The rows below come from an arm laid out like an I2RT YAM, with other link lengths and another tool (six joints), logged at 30 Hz.
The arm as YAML. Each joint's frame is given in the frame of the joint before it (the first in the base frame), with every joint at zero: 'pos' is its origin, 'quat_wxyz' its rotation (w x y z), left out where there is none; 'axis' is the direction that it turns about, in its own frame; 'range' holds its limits. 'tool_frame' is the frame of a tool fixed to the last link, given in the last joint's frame.
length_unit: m
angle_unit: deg
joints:
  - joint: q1
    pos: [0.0, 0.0, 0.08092]
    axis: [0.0, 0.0, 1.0]
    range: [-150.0, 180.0]
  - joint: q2
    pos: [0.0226, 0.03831, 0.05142]
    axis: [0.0, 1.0, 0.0]
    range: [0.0, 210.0]
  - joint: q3
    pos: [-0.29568, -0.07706, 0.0]
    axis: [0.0, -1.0, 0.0]
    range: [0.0, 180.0]
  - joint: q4
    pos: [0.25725, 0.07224, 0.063]
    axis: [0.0, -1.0, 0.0]
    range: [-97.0, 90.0]
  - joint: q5
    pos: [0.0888, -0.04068, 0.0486]
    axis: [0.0, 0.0, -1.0]
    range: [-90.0, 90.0]
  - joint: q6
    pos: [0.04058, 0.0, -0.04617]
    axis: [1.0, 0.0, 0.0]
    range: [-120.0, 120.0]
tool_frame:
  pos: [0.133, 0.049, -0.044]
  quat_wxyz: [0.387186, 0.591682, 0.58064, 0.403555]
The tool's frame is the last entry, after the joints.
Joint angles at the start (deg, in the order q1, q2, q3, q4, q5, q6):
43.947, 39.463, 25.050, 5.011, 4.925, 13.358
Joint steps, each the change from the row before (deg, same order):
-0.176, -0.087, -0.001, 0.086, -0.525, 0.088
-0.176, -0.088, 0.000, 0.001, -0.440, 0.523
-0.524, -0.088, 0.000, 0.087, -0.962, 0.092
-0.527, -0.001, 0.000, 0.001, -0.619, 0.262
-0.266, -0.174, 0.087, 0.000, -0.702, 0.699
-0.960, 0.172, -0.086, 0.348, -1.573, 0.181
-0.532, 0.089, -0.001, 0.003, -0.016, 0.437
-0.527, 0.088, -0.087, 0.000, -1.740, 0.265
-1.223, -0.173, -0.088, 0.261, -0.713, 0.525
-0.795, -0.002, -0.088, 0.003, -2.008, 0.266
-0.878, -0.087, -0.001, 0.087, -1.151, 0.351
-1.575, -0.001, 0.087, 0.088, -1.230, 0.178
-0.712, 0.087, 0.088, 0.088, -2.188, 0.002
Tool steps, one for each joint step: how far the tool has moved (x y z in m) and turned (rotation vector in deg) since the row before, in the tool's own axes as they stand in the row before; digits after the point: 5 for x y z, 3 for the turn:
0.00087, 0.00046, -0.00077, -0.072, 0.404, -0.023
0.00087, 0.00053, -0.00076, -0.013, 0.468, 0.412
0.00034, 0.00061, -0.00094, -0.044, 0.509, -0.006
-0.00074, 0.00048, -0.00031, 0.029, 0.216, 0.284
0.00163, 0.00149, -0.00165, -0.126, 0.739, 0.509
-0.00028, 0.00035, -0.00020, 0.095, 0.700, 0.070
-0.00250, 0.00106, 0.00033, -0.066, -0.282, 0.671
0.00214, -0.00186, -0.00044, 0.530, 1.161, -0.094
-0.00349, 0.00284, -0.00128, -0.487, -0.077, 0.784
0.00165, -0.00142, -0.00104, 0.453, 1.200, -0.065
-0.00066, 0.00117, -0.00133, -0.085, 0.477, 0.310
-0.00400, 0.00276, -0.00140, -0.294, -0.084, 0.451
0.00285, -0.00062, -0.00153, 0.382, 1.366, -0.454

